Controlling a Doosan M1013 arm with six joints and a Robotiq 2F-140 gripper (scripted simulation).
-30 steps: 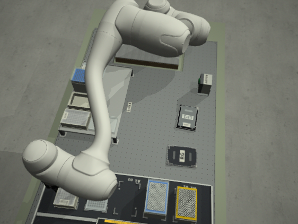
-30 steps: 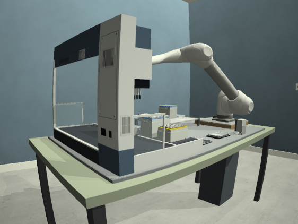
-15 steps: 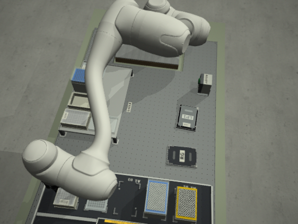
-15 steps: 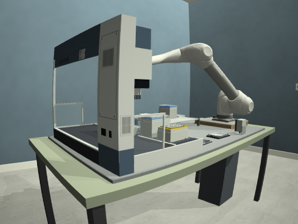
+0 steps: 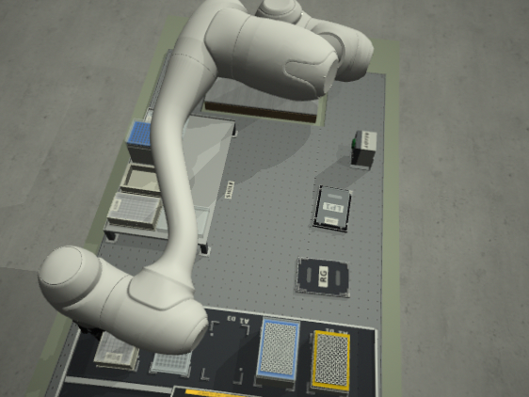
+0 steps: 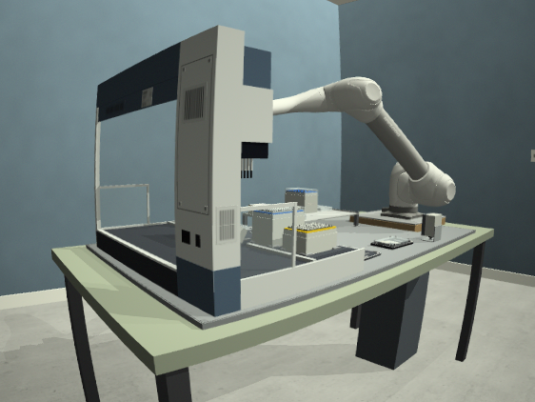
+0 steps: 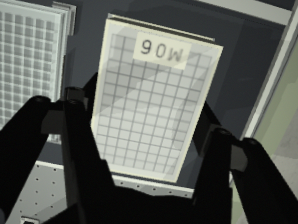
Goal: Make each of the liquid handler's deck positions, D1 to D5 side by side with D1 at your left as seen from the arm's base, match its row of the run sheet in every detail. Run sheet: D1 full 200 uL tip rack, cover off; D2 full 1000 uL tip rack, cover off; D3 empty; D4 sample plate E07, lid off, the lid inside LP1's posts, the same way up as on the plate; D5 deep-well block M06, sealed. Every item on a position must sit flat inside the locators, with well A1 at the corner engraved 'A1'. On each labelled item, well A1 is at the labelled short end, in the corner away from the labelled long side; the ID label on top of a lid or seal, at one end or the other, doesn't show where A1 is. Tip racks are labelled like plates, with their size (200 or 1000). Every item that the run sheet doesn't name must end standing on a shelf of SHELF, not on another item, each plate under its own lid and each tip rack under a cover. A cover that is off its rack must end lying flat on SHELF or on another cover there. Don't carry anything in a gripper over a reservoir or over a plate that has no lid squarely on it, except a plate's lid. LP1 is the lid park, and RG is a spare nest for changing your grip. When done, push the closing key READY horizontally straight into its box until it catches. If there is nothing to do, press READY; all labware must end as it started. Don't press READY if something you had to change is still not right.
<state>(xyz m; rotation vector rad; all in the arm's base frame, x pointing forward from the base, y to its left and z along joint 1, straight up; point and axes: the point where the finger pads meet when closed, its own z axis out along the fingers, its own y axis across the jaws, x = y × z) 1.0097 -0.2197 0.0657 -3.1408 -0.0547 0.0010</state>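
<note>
My gripper is now 10 mm past the clear sample plate, 120 mm to the right of it and 30 mm above it. From my hand the other things lie so: blue-rimmed tip rack: 20 mm behind, 370 mm to the left, 30 mm above; then beige trough: 450 mm behind, 70 mm to the right, 30 mm below; then deep-well block M06: 10 mm below.
</note>
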